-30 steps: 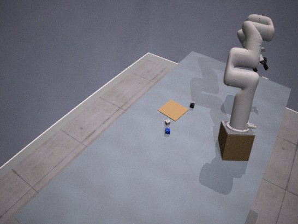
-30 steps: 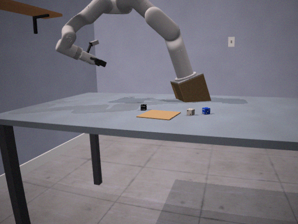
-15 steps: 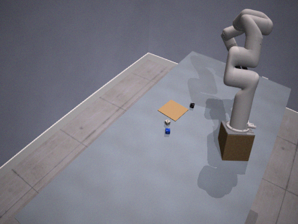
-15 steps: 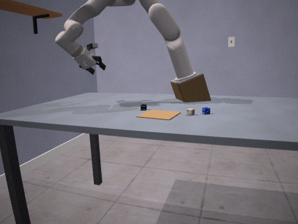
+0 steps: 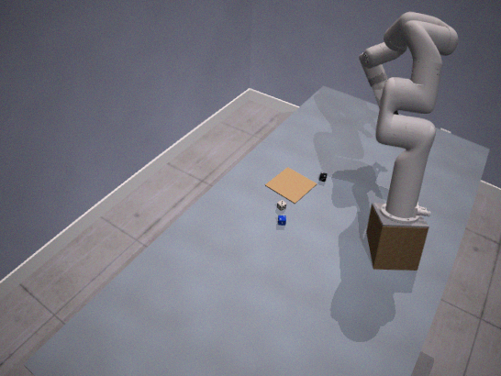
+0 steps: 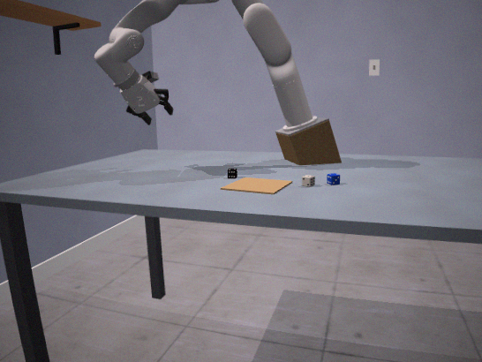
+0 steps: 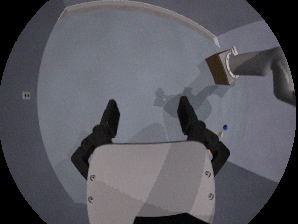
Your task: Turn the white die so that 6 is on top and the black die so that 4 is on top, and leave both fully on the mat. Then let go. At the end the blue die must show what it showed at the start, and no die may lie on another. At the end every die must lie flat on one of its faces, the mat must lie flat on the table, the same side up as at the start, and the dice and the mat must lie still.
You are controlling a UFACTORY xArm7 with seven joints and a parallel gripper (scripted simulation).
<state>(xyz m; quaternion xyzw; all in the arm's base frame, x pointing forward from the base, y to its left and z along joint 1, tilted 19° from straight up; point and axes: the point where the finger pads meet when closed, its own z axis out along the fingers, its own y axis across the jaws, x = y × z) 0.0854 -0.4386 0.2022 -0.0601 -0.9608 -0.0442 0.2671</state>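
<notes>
My gripper is now 200 mm short of the black die, 270 mm to the right of it and 160 mm above it. Round my hand: blue die: 280 mm ahead, 550 mm to the left, 160 mm below; then white die: 300 mm ahead, 480 mm to the left, 160 mm below; then mat: 300 mm ahead, 350 mm to the left, 170 mm below.
</notes>
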